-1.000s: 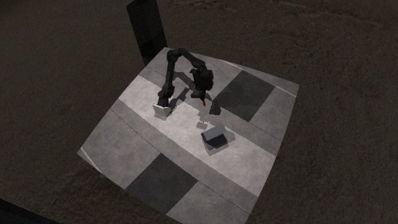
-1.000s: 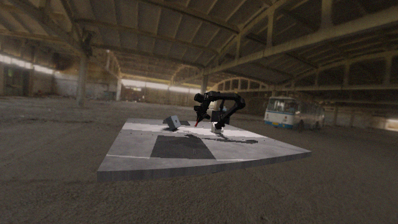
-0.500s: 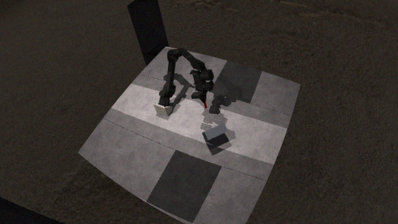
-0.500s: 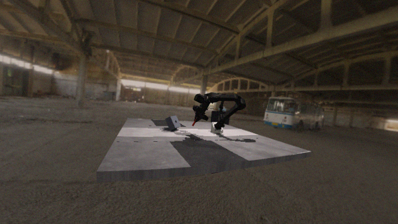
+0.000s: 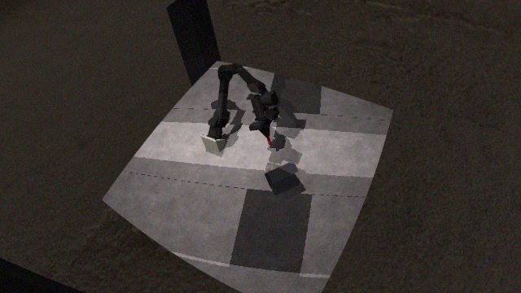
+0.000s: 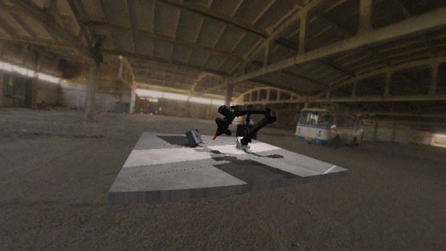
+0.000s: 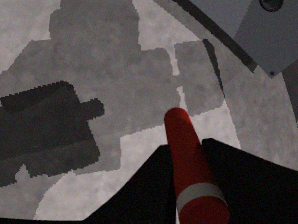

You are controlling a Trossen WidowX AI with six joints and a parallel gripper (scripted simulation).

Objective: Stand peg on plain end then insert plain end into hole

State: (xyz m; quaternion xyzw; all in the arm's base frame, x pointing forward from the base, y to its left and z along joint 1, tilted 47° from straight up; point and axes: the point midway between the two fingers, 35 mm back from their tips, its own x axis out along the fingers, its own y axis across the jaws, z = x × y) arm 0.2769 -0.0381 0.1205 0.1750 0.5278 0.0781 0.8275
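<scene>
My gripper tip is 12 cm short of the sloped panel, 15 cm to the left of it and 4 cm above it. Also, from my gripper tip: red peg (1 cm behind, 1 cm to the left, 1 cm above).
</scene>
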